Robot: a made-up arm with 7 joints.
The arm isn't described. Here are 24 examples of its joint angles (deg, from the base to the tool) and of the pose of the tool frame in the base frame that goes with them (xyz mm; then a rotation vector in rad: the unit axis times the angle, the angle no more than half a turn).
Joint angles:
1: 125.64 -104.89 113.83 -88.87 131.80 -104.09 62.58
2: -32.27 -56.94 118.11 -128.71 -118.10 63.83 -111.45
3: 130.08 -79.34 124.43 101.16 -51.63 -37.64 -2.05
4: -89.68 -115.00 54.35 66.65 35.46 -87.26 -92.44
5: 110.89 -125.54 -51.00 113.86 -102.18 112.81 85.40
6: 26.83 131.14 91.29 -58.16 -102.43 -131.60 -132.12
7: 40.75 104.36 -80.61 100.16 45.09 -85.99 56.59
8: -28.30 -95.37 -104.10 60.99 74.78 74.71 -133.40
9: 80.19 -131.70 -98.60 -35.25 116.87 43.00 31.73
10: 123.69 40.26 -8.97 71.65 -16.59 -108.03 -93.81
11: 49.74 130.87 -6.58 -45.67 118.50 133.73 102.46
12: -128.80 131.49 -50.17 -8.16 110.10 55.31 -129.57
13: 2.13 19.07 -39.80 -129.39 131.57 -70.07 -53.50
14: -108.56 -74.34 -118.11 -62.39 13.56 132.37 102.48
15: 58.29 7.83 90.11 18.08 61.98 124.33 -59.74
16: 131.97 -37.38 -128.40 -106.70 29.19 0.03 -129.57
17: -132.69 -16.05 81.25 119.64 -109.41 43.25 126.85
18: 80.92 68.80 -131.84 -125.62 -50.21 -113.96 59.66
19: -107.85 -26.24 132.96 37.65 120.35 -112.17 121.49
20: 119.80 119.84 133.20 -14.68 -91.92 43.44 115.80
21: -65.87 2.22 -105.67 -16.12 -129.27 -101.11 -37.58
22: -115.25 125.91 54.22 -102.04 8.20 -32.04 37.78
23: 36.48 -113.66 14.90 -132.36 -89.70 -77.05 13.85
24: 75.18 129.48 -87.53 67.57 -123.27 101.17 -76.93
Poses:
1: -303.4 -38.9 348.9 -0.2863 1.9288 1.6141
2: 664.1 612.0 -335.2 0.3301 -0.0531 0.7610
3: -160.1 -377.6 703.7 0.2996 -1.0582 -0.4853
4: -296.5 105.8 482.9 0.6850 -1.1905 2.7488
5: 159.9 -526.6 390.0 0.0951 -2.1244 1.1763
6: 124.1 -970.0 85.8 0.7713 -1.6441 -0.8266
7: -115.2 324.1 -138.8 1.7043 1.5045 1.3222
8: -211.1 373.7 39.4 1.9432 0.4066 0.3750
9: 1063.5 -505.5 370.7 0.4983 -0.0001 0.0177
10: -225.2 -728.4 -384.3 -1.1503 2.5422 0.3307
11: -114.0 -705.5 -667.5 0.5152 -2.5481 -1.1634
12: -152.8 731.9 -39.6 1.5566 -1.3008 2.1913
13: -13.5 883.9 -137.4 0.7559 1.1201 0.5926
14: 267.8 -234.0 748.6 0.4406 -1.0797 1.1202
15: -687.9 594.7 88.2 0.8766 -0.5874 2.9113
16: -23.9 -209.1 -8.7 -0.8216 0.0712 0.7042
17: 380.5 -394.3 -164.9 0.6579 -1.1243 1.0705
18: -225.5 226.1 -486.6 2.1161 -0.4346 -2.0151
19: 366.0 -523.9 48.4 -2.2604 1.3619 0.0093
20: 441.8 44.7 -101.8 -0.7041 1.9123 -1.2800
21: 73.2 400.5 602.8 0.9888 0.6146 2.7437
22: -296.1 -55.6 -498.2 0.5673 1.2443 -1.6245
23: -371.2 -53.0 617.8 -0.2935 -1.2885 0.7935
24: -569.7 -463.6 -815.4 0.3997 -2.0922 -2.2307
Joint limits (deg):
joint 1: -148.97..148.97
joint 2: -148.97..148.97
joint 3: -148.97..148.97
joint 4: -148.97..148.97
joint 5: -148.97..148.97
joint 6: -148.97..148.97
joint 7: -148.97..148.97
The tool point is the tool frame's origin. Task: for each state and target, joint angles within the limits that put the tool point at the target. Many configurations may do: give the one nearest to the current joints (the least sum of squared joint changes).
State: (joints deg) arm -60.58 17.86 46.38 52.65 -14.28 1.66 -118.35
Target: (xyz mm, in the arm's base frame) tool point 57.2 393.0 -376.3
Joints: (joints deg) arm -49.54 46.91 57.41 50.72 4.84 5.11 -148.97
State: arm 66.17 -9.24 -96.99 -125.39 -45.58 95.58 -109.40
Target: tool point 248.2 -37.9 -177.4
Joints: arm 67.10 -28.64 -105.16 -116.31 -15.29 92.09 -95.06
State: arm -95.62 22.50 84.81 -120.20 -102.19 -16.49 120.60
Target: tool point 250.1 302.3 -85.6
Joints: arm -76.35 -6.54 62.04 -119.60 -92.12 -34.62 129.80
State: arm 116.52 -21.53 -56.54 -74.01 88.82 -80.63 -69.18
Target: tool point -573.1 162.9 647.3
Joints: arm 78.83 -52.21 -51.14 -110.11 113.93 -53.06 -71.35
